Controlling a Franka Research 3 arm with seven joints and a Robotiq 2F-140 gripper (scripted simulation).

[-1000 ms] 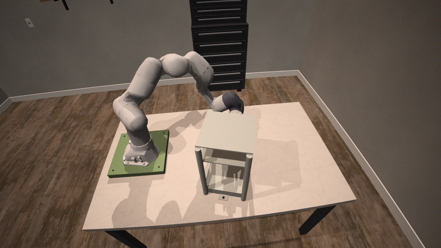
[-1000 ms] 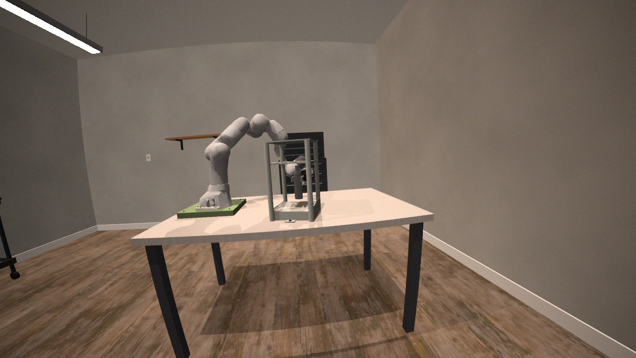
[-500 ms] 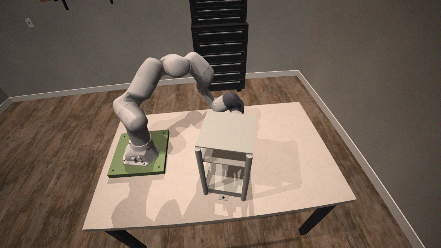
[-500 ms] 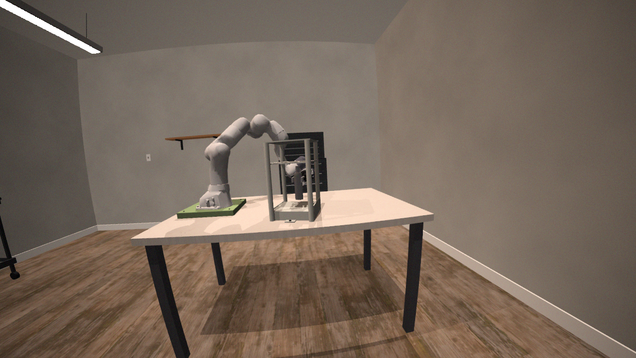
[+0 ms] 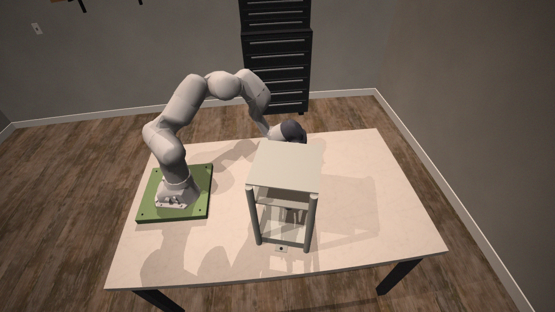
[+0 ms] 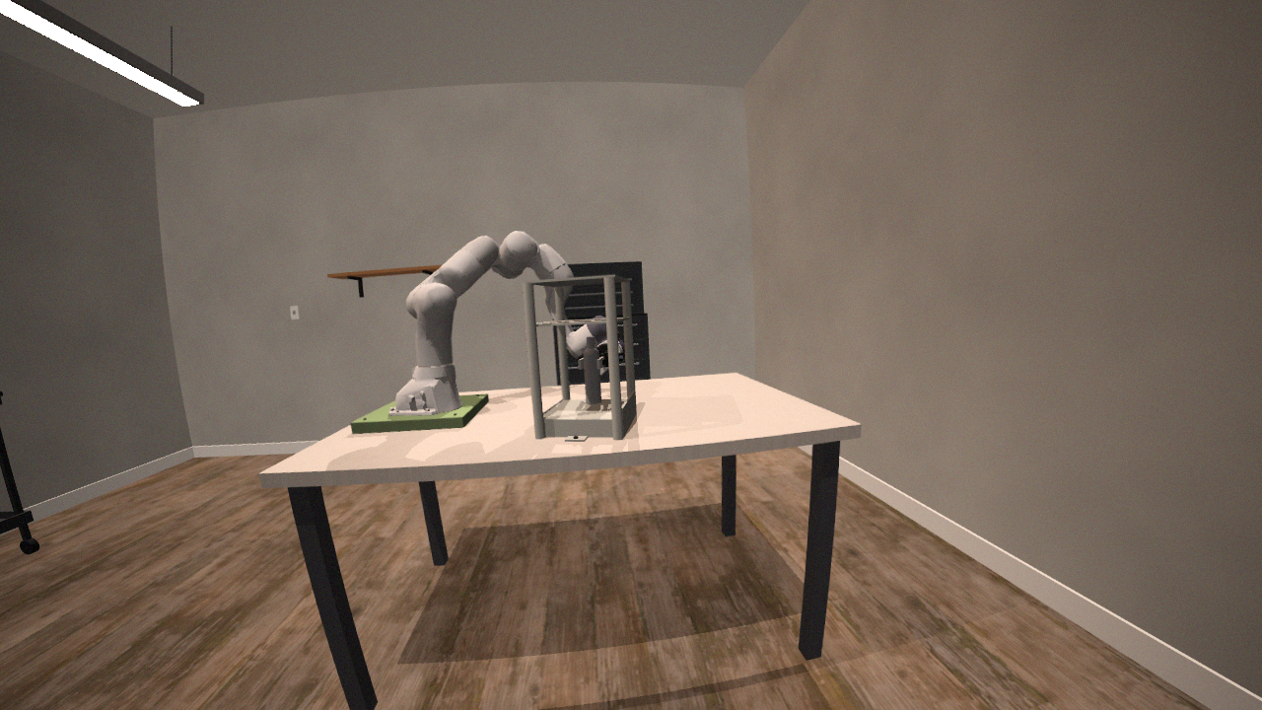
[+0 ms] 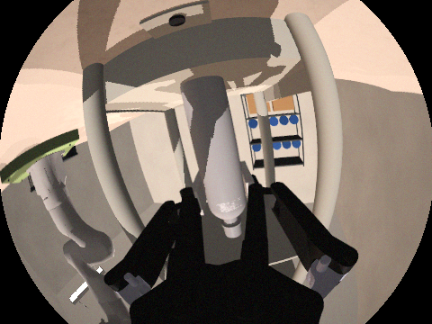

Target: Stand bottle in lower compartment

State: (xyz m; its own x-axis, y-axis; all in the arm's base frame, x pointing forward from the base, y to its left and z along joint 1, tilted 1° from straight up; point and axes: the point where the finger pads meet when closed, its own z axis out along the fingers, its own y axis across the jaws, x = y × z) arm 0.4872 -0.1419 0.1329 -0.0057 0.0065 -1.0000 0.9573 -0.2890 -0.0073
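Now: hand 1 cm below the grey bottle. Also, from my hand: shelving unit (6 cm to the right, 3 cm above, 2 cm behind).
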